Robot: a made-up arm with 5 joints. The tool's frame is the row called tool.
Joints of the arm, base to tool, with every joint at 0 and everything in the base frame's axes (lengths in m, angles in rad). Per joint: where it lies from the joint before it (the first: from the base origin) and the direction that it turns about. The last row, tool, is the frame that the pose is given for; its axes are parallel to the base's.
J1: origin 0 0 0.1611 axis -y
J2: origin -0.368 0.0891 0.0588 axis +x
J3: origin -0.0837 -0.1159 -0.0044 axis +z
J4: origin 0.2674 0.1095 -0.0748 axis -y
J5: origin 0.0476 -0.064 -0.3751 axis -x
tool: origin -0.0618 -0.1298 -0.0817
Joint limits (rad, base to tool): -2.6..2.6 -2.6..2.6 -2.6..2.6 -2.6..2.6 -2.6..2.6
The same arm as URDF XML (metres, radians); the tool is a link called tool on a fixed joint. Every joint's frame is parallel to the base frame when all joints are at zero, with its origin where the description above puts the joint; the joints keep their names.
<robot name="arm">
  <joint name="J1" type="revolute">
    <parent link="base_link"/>
    <child link="link1"/>
    <origin xyz="0.0000 0.0000 0.1611"/>
    <axis xyz="0 -1 0"/>
    <limit lower="-2.6000" upper="2.6000"/>
  </joint>
  <joint name="J2" type="revolute">
    <parent link="link1"/>
    <child link="link2"/>
    <origin xyz="-0.3680 0.0891 0.0588"/>
    <axis xyz="1 0 0"/>
    <limit lower="-2.6000" upper="2.6000"/>
  </joint>
  <joint name="J3" type="revolute">
    <parent link="link2"/>
    <child link="link3"/>
    <origin xyz="-0.0837 -0.1159 -0.0044"/>
    <axis xyz="0 0 1"/>
    <limit lower="-2.6000" upper="2.6000"/>
  </joint>
  <joint name="J4" type="revolute">
    <parent link="link3"/>
    <child link="link4"/>
    <origin xyz="0.2674 0.1095 -0.0748"/>
    <axis xyz="0 -1 0"/>
    <limit lower="-2.6000" upper="2.6000"/>
  </joint>
  <joint name="J5" type="revolute">
    <parent link="link4"/>
    <child link="link5"/>
    <origin xyz="0.0476 -0.0640 -0.3751"/>
    <axis xyz="-1 0 0"/>
    <limit lower="-2.6000" upper="2.6000"/>
  </joint>
  <joint name="tool_fixed" type="fixed">
    <parent link="link5"/>
    <child link="tool"/>
    <origin xyz="-0.0618 -0.1298 -0.0817"/>
  </joint>
  <link name="base_link"/>
  <link name="link1"/>
  <link name="link2"/>
  <link name="link3"/>
  <link name="link4"/>
  <link name="link5"/>
  <link name="tool"/>
</robot>

